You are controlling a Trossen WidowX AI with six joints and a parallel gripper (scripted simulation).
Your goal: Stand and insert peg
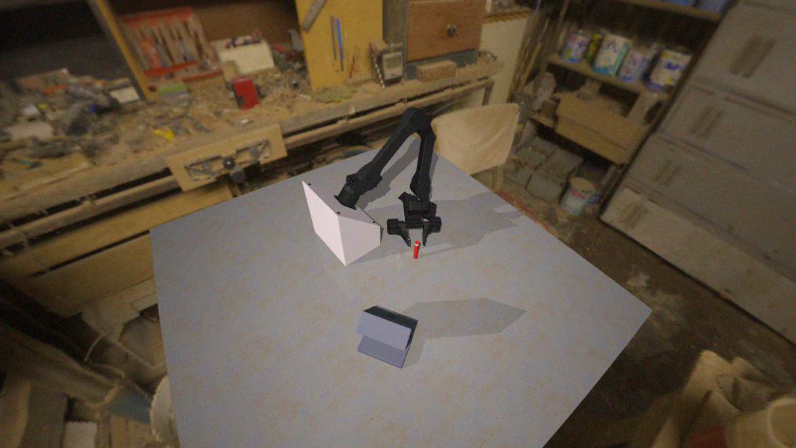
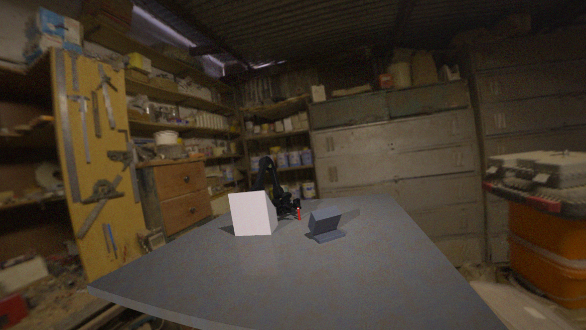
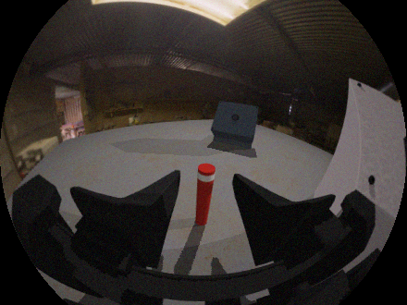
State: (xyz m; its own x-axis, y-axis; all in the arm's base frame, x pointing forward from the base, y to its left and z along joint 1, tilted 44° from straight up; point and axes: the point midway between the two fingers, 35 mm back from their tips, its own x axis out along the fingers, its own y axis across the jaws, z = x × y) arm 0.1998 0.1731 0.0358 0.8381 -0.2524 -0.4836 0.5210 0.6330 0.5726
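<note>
My gripper tip is now 10 mm above the red peg. The rest, counted from my gripper tip: grey sloped panel (240 mm to the right, 180 mm ahead, 10 mm above).
</note>
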